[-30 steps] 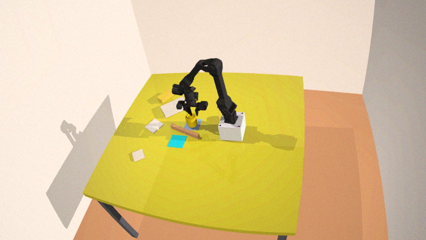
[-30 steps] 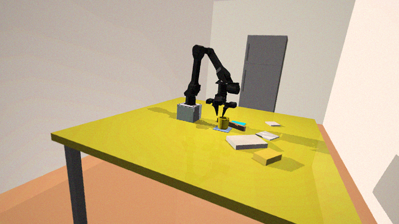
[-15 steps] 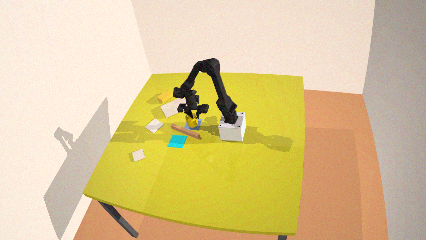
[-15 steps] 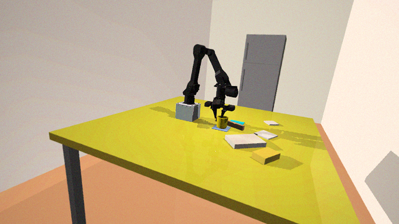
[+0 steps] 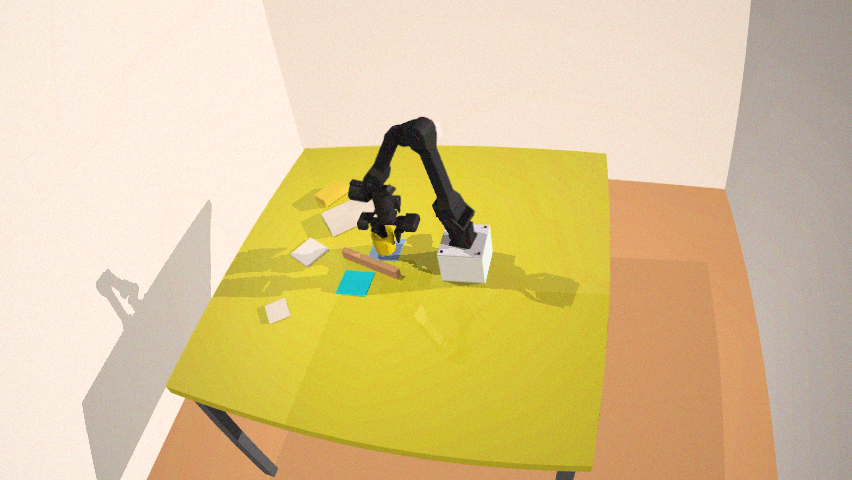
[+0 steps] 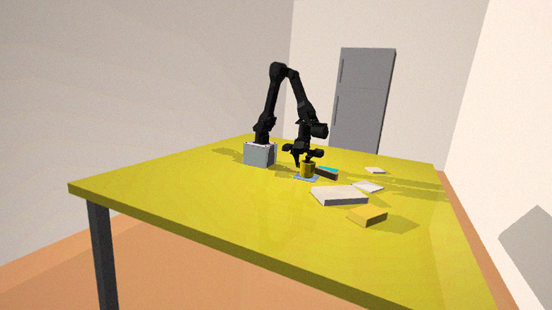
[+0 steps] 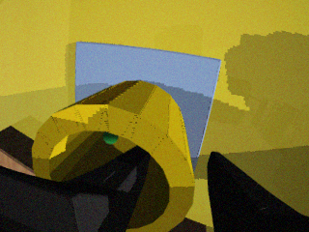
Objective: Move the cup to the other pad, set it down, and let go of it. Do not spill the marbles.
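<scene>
The green marble is 40 mm ahead of my gripper tip, 20 mm to the left of it and 20 mm below it. From my gripper tip the other things lie so: yellow cup: 30 mm ahead; then blue pad: 30 mm ahead, 40 mm below; then wooden bar: 50 mm ahead, 80 mm to the left, 30 mm below.
</scene>
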